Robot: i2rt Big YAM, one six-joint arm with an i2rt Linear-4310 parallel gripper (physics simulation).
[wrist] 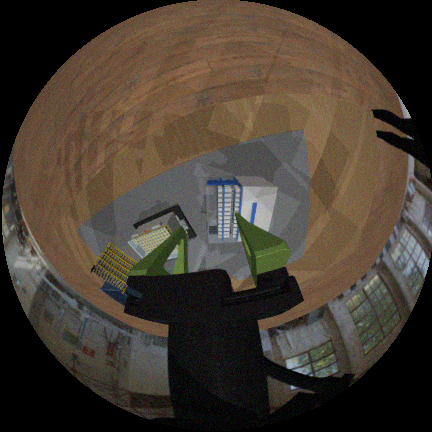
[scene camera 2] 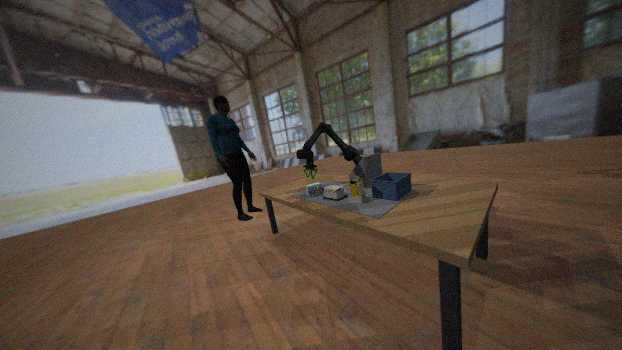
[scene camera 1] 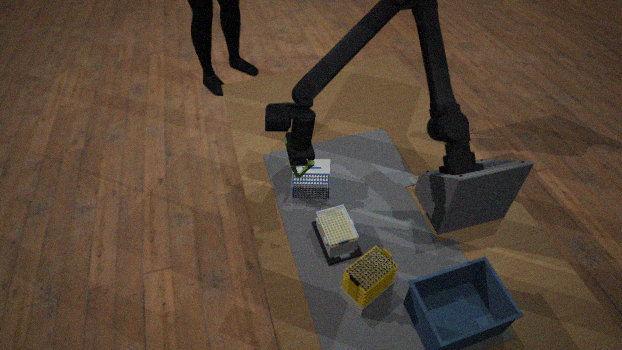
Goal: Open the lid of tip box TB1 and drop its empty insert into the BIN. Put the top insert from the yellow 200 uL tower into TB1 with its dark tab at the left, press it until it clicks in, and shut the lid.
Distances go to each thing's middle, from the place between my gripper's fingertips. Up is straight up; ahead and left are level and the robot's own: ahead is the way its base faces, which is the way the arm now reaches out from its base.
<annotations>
My gripper is now 50 mm past the blue-and-white tip box (scene camera 1: pixel 313 188), 50 mm to the left of it and 120 mm above it. The rest, counted from my hand: blue bin (scene camera 1: pixel 468 299): 330 mm behind, 450 mm to the left, 100 mm below.
</annotations>
